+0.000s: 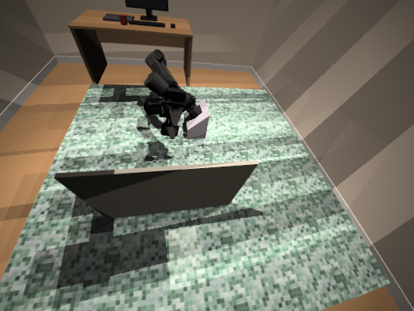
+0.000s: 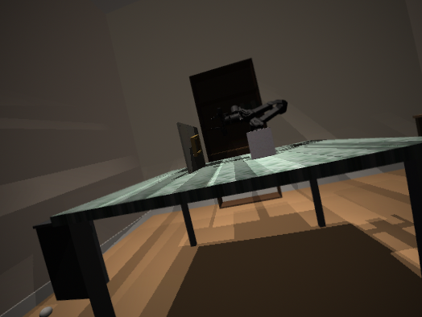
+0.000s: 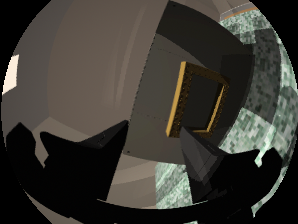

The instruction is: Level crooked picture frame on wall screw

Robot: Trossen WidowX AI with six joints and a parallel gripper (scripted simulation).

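Right now the gold picture frame is 130 mm ahead of my gripper tip, 110 mm below it and 20 mm to the right of it. From my gripper tip the other things lie so: grey wall panel: 140 mm ahead, 120 mm below, 30 mm to the right.
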